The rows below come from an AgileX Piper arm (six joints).
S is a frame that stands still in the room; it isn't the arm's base.
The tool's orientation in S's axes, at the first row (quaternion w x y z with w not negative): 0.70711 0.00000 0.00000 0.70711
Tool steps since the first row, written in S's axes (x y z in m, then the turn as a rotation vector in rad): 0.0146 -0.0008 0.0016 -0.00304 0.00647 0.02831; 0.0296 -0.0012 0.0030 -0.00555 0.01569 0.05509; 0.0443 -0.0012 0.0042 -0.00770 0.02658 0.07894; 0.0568 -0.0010 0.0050 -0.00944 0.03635 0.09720; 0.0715 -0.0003 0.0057 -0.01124 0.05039 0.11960; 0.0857 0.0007 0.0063 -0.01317 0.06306 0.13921; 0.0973 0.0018 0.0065 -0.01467 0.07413 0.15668
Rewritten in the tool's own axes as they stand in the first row. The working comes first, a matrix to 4 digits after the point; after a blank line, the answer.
The tool's axes in the first row as the columns of a matrix, in S's axes (used below as rounded here):
0.0000 -1.0000 0.0000
1.0000 0.0000 0.0000
0.0000 0.0000 1.0000

-0.0008 -0.0146 0.0016 0.00647 0.00304 0.02831; -0.0012 -0.0296 0.0030 0.01569 0.00555 0.05509; -0.0012 -0.0443 0.0042 0.02658 0.00770 0.07894; -0.0010 -0.0568 0.0050 0.03635 0.00944 0.09720; -0.0003 -0.0715 0.0057 0.05039 0.01124 0.11960; 0.0007 -0.0857 0.0063 0.06306 0.01317 0.13921; 0.0018 -0.0973 0.0065 0.07413 0.01467 0.15668
